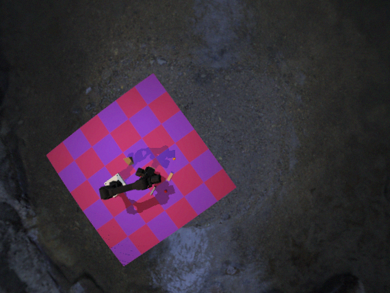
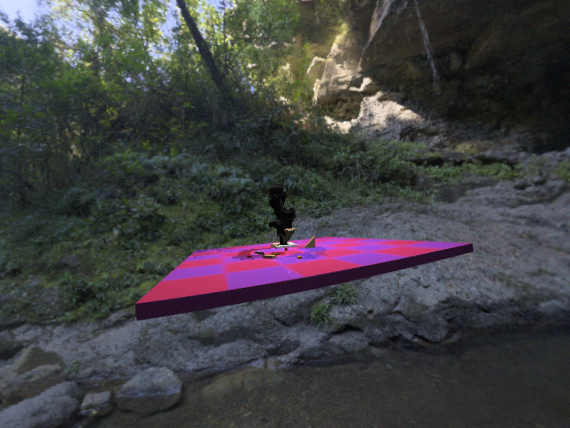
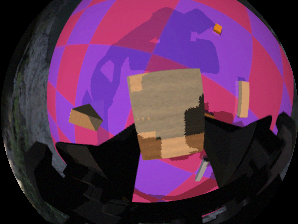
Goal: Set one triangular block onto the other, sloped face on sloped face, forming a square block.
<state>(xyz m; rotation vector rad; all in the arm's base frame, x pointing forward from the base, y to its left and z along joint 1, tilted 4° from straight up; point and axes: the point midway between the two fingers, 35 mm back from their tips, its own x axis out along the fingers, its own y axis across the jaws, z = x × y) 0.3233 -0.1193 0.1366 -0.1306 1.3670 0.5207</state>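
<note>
My gripper tip is now 1 cm below the triangular block. Round my gripper tip: orange piece (20 cm ahead, 10 cm below, 5 cm to the right); red bit (22 cm to the right, 10 cm below, 5 cm behind); grey stick (14 cm to the right, 13 cm behind, 10 cm below).
</note>
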